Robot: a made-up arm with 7 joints. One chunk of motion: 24 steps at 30 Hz.
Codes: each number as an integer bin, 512 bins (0 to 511) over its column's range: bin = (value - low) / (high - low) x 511, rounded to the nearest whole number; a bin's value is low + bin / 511 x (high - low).
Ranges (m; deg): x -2.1..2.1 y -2.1..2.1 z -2.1..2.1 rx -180..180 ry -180..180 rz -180..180
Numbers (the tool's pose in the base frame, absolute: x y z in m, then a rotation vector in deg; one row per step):
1: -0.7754 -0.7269 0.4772 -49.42 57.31 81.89
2: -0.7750 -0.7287 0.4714 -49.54 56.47 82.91
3: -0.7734 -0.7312 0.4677 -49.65 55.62 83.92
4: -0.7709 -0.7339 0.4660 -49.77 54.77 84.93
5: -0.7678 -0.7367 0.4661 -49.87 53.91 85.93
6: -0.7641 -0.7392 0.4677 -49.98 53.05 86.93
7: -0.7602 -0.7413 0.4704 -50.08 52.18 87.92
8: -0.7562 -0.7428 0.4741 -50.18 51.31 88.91
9: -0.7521 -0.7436 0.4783 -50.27 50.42 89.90
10: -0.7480 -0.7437 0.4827 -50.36 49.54 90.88
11: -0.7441 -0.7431 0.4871 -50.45 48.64 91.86
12: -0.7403 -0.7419 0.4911 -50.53 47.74 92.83
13: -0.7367 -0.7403 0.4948 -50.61 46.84 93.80
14: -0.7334 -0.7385 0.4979 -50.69 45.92 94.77
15: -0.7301 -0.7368 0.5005 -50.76 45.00 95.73
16: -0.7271 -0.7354 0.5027 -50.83 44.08 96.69
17: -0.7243 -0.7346 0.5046 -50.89 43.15 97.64
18: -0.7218 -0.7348 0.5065 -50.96 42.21 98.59
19: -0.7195 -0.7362 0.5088 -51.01 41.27 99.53
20: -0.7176 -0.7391 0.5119 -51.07 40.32 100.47
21: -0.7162 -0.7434 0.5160 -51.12 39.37 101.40
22: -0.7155 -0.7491 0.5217 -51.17 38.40 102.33
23: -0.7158 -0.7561 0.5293 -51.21 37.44 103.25
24: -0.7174 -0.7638 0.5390 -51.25 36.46 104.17
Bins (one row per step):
1: 161 167 314 185 337 372
2: 161 167 313 185 336 373
3: 161 167 312 185 334 375
4: 162 166 312 185 333 376
5: 162 166 312 185 332 377
6: 163 166 312 185 331 379
7: 163 165 313 184 330 380
8: 163 165 313 184 328 382
9: 164 165 314 184 327 383
10: 164 165 314 184 326 384
11: 165 165 315 184 325 386
12: 165 165 315 184 323 387
13: 166 165 316 184 322 389
14: 166 166 316 184 321 390
15: 167 166 316 183 319 391
16: 167 166 317 183 318 393
17: 167 166 317 183 317 394
18: 168 166 317 183 315 395
19: 168 166 317 183 314 397
20: 168 166 318 183 313 398
21: 168 165 318 183 311 399
22: 168 164 319 183 310 401
23: 168 164 320 183 309 402
24: 168 163 321 183 307 403

